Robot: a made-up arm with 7 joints. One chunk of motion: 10 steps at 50 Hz.
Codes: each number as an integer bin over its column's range. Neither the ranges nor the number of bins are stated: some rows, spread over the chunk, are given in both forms.
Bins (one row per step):
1: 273 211 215 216 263 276
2: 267 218 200 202 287 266
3: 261 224 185 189 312 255
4: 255 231 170 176 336 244
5: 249 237 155 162 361 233
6: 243 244 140 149 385 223
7: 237 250 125 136 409 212
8: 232 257 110 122 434 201
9: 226 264 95 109 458 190
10: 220 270 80 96 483 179
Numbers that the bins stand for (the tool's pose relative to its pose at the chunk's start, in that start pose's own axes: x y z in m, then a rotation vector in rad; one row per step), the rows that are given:
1: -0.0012 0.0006 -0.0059 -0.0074 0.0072 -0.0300
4: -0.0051 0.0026 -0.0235 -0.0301 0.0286 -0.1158
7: -0.0090 0.0045 -0.0411 -0.0528 0.0501 -0.2016
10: -0.0126 0.0064 -0.0587 -0.0755 0.0718 -0.2901
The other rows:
2: -0.0025 0.0013 -0.0117 -0.0154 0.0142 -0.0568
3: -0.0038 0.0019 -0.0176 -0.0227 0.0216 -0.0863
5: -0.0064 0.0032 -0.0293 -0.0381 0.0360 -0.1453
6: -0.0077 0.0039 -0.0352 -0.0454 0.0430 -0.1721
8: -0.0101 0.0051 -0.0469 -0.0608 0.0574 -0.2311
9: -0.0114 0.0058 -0.0528 -0.0681 0.0644 -0.2606

